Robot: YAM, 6 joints.
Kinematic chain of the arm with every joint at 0, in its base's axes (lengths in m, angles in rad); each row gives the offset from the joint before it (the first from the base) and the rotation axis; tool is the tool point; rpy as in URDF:
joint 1: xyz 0 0 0.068 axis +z
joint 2: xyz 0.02 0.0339 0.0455 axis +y
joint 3: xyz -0.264 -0.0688 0 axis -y
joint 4: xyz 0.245 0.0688 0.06 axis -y
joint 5: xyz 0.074 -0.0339 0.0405 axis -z
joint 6: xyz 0.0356 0 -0.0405 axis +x
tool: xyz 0 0 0 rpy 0 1.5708 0
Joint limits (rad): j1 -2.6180..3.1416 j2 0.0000..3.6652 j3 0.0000..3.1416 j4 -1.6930..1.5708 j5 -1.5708..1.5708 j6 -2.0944..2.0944
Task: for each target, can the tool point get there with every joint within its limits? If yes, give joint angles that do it. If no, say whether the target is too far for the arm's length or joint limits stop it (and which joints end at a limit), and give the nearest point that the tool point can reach.
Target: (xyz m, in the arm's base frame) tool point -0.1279 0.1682 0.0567
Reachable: yes | joints 2.1576 1.7078 0.4601 -0.1340 -0.3840 1.4282
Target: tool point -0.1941 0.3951 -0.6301
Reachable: no: too far | nearest point -0.1573 0.3202 -0.3638 | short by 0.279 m
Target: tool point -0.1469 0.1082 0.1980
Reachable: yes | joints 2.3460 1.2199 0.7008 -0.9630 -0.9626 0.3554
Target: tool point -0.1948 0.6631 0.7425
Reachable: no: too far | nearest point -0.1343 0.4573 0.5415 | short by 0.294 m
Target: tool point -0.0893 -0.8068 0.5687
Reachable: no: too far | nearest point -0.0619 -0.5591 0.4254 | short by 0.287 m
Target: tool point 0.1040 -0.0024 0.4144
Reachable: yes | joints -0.1453 0.6103 1.0694 -0.5779 -0.3629 0.7796
